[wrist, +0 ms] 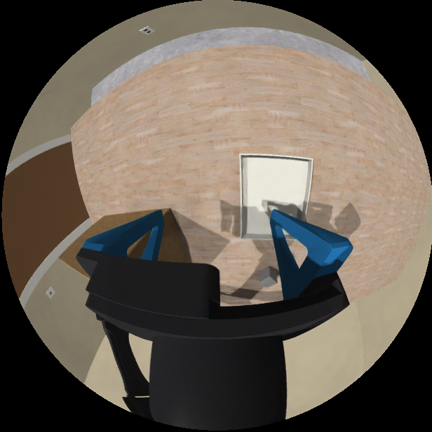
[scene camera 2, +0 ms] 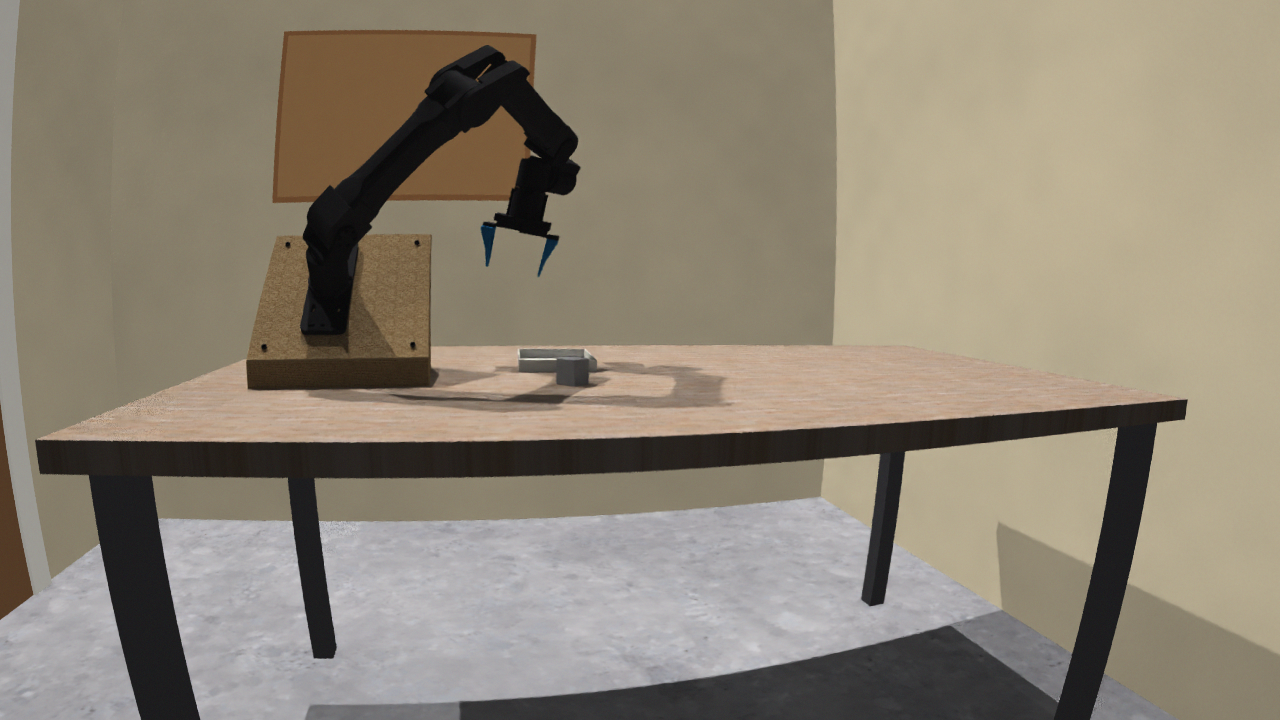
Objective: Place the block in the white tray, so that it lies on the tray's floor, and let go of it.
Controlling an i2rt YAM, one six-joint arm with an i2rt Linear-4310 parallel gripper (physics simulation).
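Frame: origin at the arm's base, x ahead, y left, z up, level; centimetres.
Where they show: gripper, between the fingertips: (scene camera 2: 512, 271); arm's base, origin of its link: (scene camera 2: 331, 287).
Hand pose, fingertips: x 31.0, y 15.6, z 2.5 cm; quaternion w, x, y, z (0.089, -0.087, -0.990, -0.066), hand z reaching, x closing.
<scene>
Things, the pixels of their top centre, and the offset from my fingertips. Level surfaces: height alone.
- small grey block, centre of its top: (scene camera 2: 572, 358) dx +6.3, dy -26.5, dz -12.8 cm
- shallow white tray, centre of its top: (scene camera 2: 554, 354) dx +7.1, dy -5.6, dz -14.7 cm
- table, height of its surface: dz -16.6 cm
A small grey block (scene camera 2: 571, 371) (wrist: 268, 276) stands on the table, outside the tray. In the scene view it is in front of the tray and hides part of its near wall. The shallow white tray (scene camera 2: 535, 365) (wrist: 241, 197) lies flat on the table with its floor bare except for shadows; in the wrist view it is above the block, a short gap away. My gripper (scene camera 2: 512, 271) (wrist: 216, 215) is wide open and empty, its blue fingers high above the table. In the wrist view the right finger overlaps the tray's lower edge.
The arm's base is fixed to a tilted brown board (scene camera 2: 393, 304) (wrist: 175, 240) at the left of the table (scene camera 2: 850, 394) (wrist: 200, 125). Shadows of the arm fall across the tray and the table around the block.
</scene>
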